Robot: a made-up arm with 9 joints. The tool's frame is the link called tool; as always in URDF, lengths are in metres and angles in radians. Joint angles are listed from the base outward.
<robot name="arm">
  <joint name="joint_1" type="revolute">
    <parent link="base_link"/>
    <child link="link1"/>
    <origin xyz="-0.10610 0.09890 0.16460"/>
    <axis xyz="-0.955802 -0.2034 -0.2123"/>
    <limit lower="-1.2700" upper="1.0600"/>
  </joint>
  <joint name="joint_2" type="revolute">
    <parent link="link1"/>
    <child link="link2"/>
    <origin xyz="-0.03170 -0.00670 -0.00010"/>
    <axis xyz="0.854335 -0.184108 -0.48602"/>
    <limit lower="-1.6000" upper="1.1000"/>
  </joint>
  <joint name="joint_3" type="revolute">
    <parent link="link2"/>
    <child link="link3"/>
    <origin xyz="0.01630 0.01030 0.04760"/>
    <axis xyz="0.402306 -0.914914 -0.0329"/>
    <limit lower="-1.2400" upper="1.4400"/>
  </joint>
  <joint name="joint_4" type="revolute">
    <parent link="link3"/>
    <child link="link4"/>
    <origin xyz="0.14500 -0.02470 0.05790"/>
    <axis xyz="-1 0 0"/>
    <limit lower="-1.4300" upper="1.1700"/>
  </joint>
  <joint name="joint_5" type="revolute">
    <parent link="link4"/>
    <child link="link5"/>
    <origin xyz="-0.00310 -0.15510 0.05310"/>
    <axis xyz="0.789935 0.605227 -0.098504"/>
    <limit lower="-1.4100" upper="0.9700"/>
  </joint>
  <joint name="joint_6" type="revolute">
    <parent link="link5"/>
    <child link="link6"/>
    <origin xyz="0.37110 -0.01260 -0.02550"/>
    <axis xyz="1 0 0"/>
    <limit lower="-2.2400" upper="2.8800"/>
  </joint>
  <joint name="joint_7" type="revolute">
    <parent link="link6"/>
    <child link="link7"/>
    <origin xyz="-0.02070 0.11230 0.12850"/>
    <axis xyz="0 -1 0"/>
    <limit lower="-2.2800" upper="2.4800"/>
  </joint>
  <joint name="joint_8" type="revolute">
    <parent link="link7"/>
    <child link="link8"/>
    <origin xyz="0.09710 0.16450 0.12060"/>
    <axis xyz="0 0 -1"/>
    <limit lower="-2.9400" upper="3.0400"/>
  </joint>
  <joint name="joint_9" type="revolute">
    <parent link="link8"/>
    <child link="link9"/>
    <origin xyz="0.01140 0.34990 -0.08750"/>
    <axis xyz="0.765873 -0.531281 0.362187"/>
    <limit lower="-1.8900" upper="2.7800"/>
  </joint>
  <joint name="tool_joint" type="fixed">
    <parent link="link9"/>
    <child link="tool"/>
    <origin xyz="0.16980 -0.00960 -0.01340" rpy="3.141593 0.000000 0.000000"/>
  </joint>
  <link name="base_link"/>
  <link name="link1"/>
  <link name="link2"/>
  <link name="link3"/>
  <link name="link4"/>
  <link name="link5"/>
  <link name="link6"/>
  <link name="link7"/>
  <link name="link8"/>
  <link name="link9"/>
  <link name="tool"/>
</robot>
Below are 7 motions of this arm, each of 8 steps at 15 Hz.
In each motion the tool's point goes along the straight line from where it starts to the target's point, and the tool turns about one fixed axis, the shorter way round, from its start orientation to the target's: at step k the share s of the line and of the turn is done. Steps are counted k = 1, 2, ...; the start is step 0. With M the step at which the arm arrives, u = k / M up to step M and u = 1 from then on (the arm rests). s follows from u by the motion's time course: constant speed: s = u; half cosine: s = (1 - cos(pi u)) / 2; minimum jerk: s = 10 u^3 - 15 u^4 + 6 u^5.
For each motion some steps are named. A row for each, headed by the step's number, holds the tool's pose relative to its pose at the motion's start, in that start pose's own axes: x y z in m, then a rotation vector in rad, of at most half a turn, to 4 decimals.
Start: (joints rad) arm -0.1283 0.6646 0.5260 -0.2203 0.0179 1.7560 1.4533 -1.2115 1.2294
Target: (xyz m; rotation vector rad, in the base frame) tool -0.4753 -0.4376 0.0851 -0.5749 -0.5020 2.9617
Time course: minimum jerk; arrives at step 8
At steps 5, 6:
5: 0.1366 -0.1217 -0.1981 0.0825 0.1324 -0.2273
6: 0.1689 -0.1505 -0.2451 0.1020 0.1637 -0.2811

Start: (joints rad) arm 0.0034 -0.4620 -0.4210 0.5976 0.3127 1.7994 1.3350 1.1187 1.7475
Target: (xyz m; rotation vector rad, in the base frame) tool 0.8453 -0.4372 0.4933 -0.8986 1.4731 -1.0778
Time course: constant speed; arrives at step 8
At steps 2, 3, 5, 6, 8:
2: -0.0335 0.1035 0.0186 -0.1791 -0.1730 0.2200
3: -0.0502 0.1553 0.0279 -0.2686 -0.2596 0.3300
5: -0.0837 0.2588 0.0464 -0.4477 -0.4326 0.5501
6: -0.1004 0.3105 0.0557 -0.5373 -0.5191 0.6601
8: -0.1339 0.4140 0.0743 -0.7163 -0.6921 0.8801

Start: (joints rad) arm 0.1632 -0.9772 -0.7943 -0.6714 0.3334 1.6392 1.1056 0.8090 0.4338
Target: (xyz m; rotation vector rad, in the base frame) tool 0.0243 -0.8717 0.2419 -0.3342 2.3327 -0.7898
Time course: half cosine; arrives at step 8
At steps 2, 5, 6, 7, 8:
2: 0.0742 0.0573 -0.0180 0.0009 0.0022 0.1054
5: 0.3501 0.2703 -0.0849 0.0044 0.0105 0.4977
6: 0.4323 0.3337 -0.1048 0.0054 0.0130 0.6145
7: 0.4872 0.3761 -0.1181 0.0061 0.0146 0.6925
8: 0.5065 0.3910 -0.1228 0.0064 0.0152 0.7199

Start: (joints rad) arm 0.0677 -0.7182 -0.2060 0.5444 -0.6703 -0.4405 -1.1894 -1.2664 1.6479
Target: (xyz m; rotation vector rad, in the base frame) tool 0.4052 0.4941 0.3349 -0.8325 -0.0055 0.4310
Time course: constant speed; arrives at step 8
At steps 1, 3, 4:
1: -0.0497 -0.0271 -0.0774 0.2490 0.0199 -0.1096
3: -0.1491 -0.0813 -0.2321 0.7469 0.0596 -0.3287
4: -0.1989 -0.1083 -0.3094 0.9959 0.0795 -0.4383

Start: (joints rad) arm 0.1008 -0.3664 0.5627 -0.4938 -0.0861 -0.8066 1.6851 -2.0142 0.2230
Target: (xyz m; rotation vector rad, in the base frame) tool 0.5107 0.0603 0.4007 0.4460 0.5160 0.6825
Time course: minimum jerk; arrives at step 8
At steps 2, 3, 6, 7, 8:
2: -0.0269 -0.0080 0.0121 -0.0019 -0.0727 0.0212
3: -0.0716 -0.0213 0.0322 -0.0050 -0.1933 0.0564
6: -0.2332 -0.0694 0.1049 -0.0164 -0.6297 0.1836
7: -0.2560 -0.0762 0.1151 -0.0180 -0.6912 0.2015
8: -0.2602 -0.0774 0.1170 -0.0183 -0.7025 0.2048

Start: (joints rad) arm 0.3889 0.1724 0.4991 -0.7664 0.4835 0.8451 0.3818 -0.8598 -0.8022
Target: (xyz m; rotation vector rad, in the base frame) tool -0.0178 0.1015 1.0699 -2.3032 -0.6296 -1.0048
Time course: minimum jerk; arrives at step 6
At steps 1, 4, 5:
1: -0.0005 -0.0150 0.0082 -0.0132 -0.0047 -0.0098
4: -0.0110 -0.3347 0.1835 -0.2928 -0.1041 -0.2185
5: -0.0135 -0.4086 0.2240 -0.3575 -0.1270 -0.2667

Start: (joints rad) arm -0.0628 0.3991 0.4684 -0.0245 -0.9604 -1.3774 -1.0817 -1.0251 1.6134
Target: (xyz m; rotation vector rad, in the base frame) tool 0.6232 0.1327 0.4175 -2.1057 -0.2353 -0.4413
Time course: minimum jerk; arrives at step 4
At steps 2, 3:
2: -0.0513 -0.1627 -0.0015 0.2432 -0.1460 -0.0826
3: -0.0919 -0.2917 -0.0027 0.4360 -0.2617 -0.1481

